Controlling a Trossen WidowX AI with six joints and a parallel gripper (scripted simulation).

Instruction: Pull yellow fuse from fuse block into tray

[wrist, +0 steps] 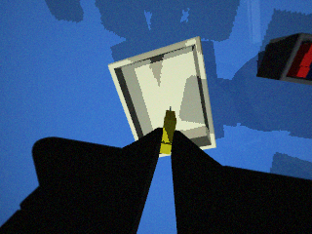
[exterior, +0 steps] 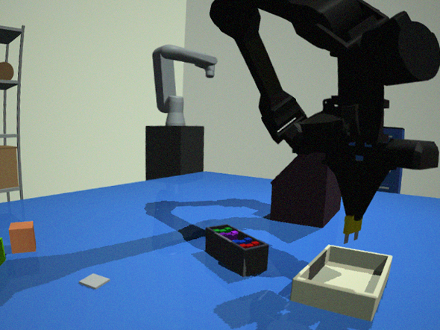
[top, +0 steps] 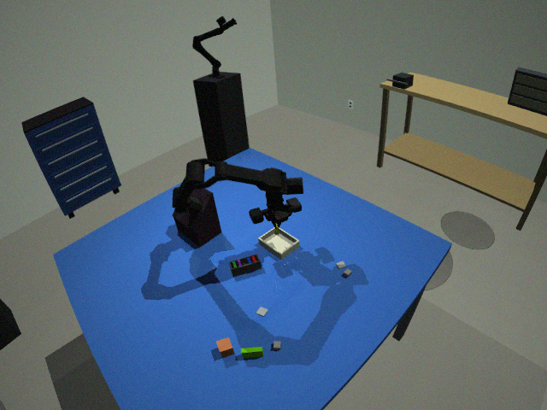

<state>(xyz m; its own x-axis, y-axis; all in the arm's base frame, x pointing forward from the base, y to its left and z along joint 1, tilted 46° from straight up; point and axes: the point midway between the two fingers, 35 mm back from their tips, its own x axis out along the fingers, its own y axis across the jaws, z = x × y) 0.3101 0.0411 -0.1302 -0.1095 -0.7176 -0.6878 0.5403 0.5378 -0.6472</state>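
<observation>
Right now the cream tray is 9 cm below my gripper tip. From my gripper tip the other things lie so: yellow fuse 1 cm below; then red fuse 1 cm behind, 14 cm to the right, 7 cm below; then blue fuse 2 cm behind, 15 cm to the right, 7 cm below.
</observation>
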